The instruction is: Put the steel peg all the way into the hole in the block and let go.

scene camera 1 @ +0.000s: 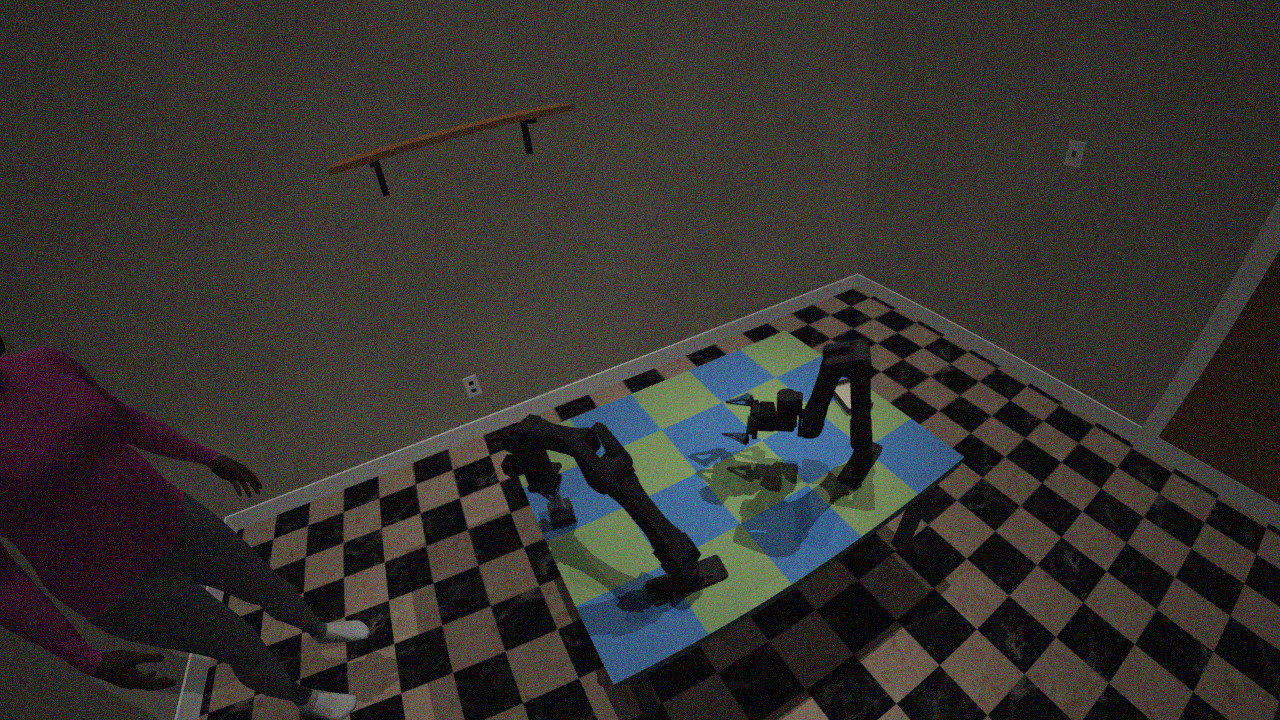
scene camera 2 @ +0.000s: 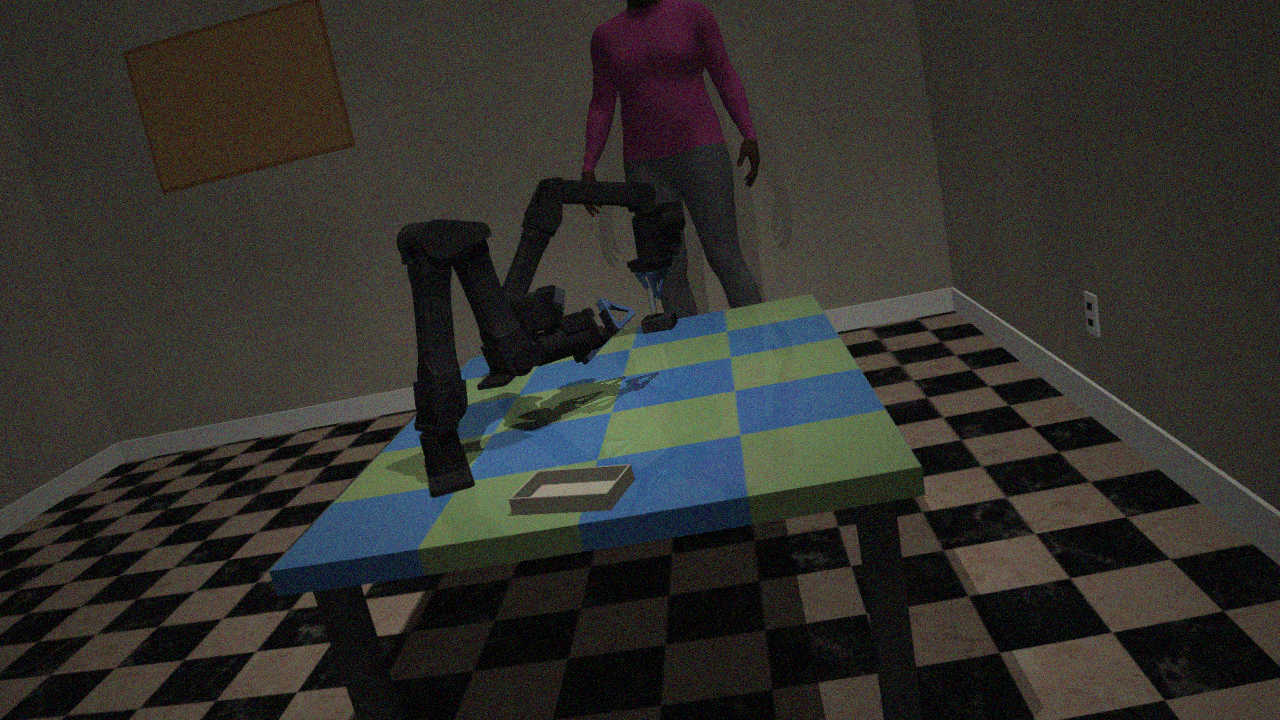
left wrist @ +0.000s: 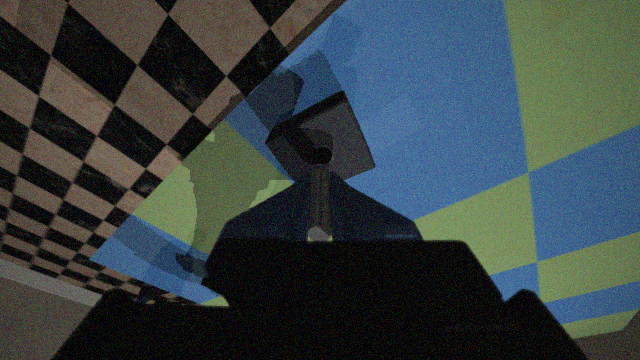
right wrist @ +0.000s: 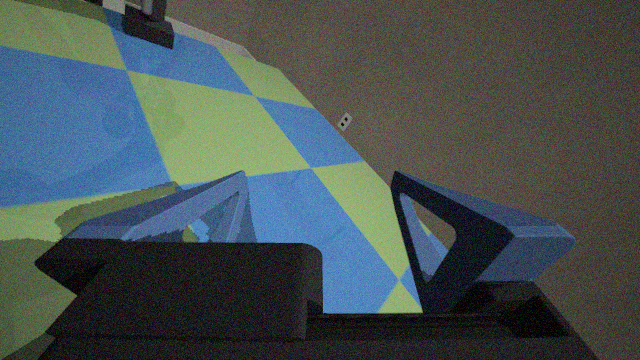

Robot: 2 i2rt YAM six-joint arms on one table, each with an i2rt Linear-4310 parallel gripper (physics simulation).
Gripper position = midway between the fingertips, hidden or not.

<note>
My left gripper (scene camera 2: 656,298) holds a steel peg; nothing else touches it. My right gripper (scene camera 2: 621,323) is open, holding nothing. Further things: a dark block (left wrist: 327,135) and a shallow tray (scene camera 2: 599,488).
My left gripper is seen too in scene camera 1 (scene camera 1: 554,500) and in the left wrist view (left wrist: 320,180). My right gripper also shows in the right wrist view (right wrist: 319,179). The dark block is seen too in the right wrist view (right wrist: 150,28).
</note>
